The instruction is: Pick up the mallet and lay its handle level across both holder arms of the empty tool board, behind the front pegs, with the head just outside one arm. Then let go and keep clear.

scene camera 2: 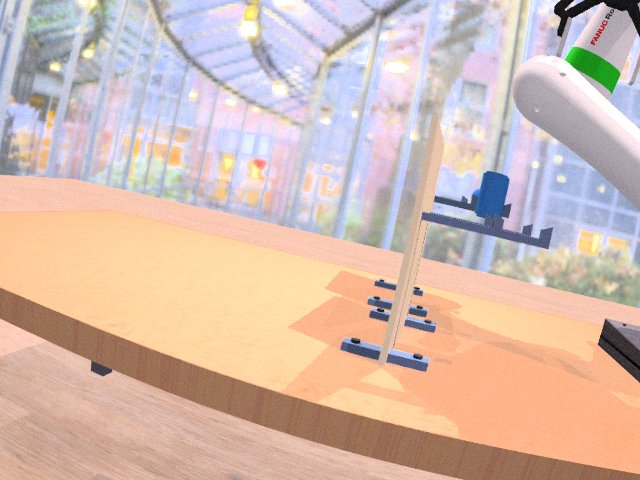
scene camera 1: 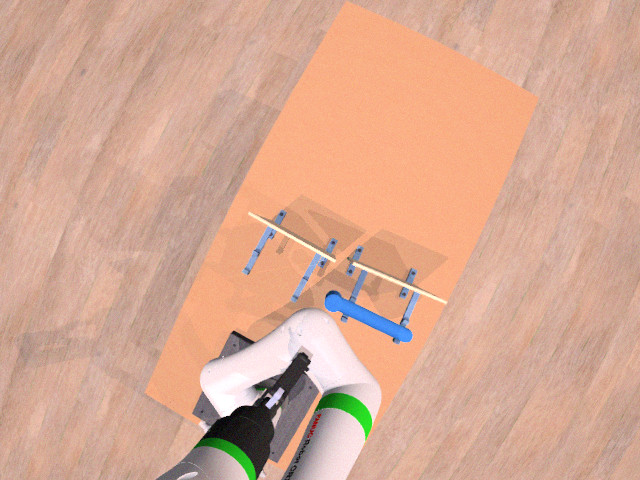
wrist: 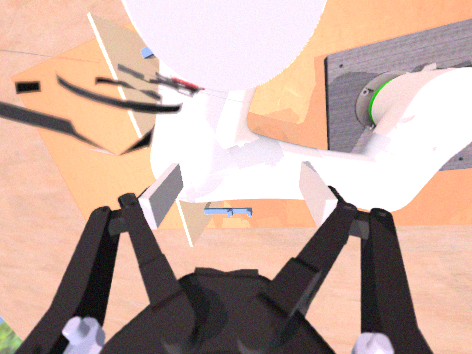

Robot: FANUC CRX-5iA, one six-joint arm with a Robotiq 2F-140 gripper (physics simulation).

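Pixels of known places: gripper, fingertip midpoint: (scene camera 2: 594, 69) (wrist: 239, 174); arm's base at its link origin: (wrist: 385, 102).
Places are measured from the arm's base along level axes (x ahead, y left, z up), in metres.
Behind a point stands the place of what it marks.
The blue mallet (scene camera 1: 372, 319) {x 0.418, y -0.226, z 0.208 m} (scene camera 2: 494, 193) {x 0.438, y -0.086, z 0.193 m} lies across the two holder arms of the right-hand board (scene camera 1: 398, 282) {x 0.539, y -0.248, z 0.278 m} in scene camera 1, its head beyond the arm nearer the other board. It does not show in the wrist view. The empty tool board (scene camera 1: 292, 236) {x 0.574, y 0.043, z 0.248 m} (scene camera 2: 431, 170) {x 0.586, y 0.126, z 0.190 m} (wrist: 194, 217) {x 0.581, y 0.107, z 0.202 m} stands beside it; its holder arms (scene camera 1: 256, 254) {x 0.492, y 0.142, z 0.153 m} (scene camera 1: 307, 277) {x 0.469, y -0.020, z 0.139 m} (scene camera 2: 485, 230) {x 0.510, y 0.153, z 0.134 m} (wrist: 227, 212) {x 0.498, y 0.139, z 0.155 m} carry nothing. My gripper (scene camera 1: 303, 356) (wrist: 239, 174) {x 0.304, y -0.051, z 0.445 m} is open and empty, high up on the robot-base side of the boards, apart from the mallet. In scene camera 2 it is partly cut off at the top right.
My white robot arm (scene camera 1: 310, 330) {x 0.406, y -0.069, z 0.444 m} (scene camera 2: 573, 108) {x 0.360, y 0.008, z 0.349 m} (wrist: 280, 170) {x 0.272, y -0.018, z 0.371 m} bends above the table in front of the boards, its elbow close to the mallet head in scene camera 1. The dark base plate (scene camera 1: 294, 418) {x -0.049, y -0.111, z 0.006 m} (scene camera 2: 622, 343) {x 0.135, y -0.047, z -0.011 m} sits on the orange table (scene camera 1: 413, 103) {x 1.163, y -0.204, z -0.047 m} (scene camera 2: 155, 273) {x 0.960, y -0.030, z -0.047 m}.
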